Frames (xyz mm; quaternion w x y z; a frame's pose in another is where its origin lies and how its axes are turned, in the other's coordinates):
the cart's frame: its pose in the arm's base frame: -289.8 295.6 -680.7 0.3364 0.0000 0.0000 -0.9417
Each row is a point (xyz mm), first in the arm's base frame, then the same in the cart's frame.
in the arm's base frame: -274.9 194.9 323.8
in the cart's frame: 52.3 87.3 1004.5
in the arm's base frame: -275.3 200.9 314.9
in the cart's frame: 48.8 82.5 995.6
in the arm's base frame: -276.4 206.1 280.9
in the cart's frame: 46.3 77.7 961.6
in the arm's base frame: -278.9 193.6 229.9
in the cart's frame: 56.2 85.8 910.6
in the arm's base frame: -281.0 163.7 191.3
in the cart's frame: 76.8 107.6 872.0
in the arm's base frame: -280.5 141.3 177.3
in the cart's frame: 90.6 125.3 858.0
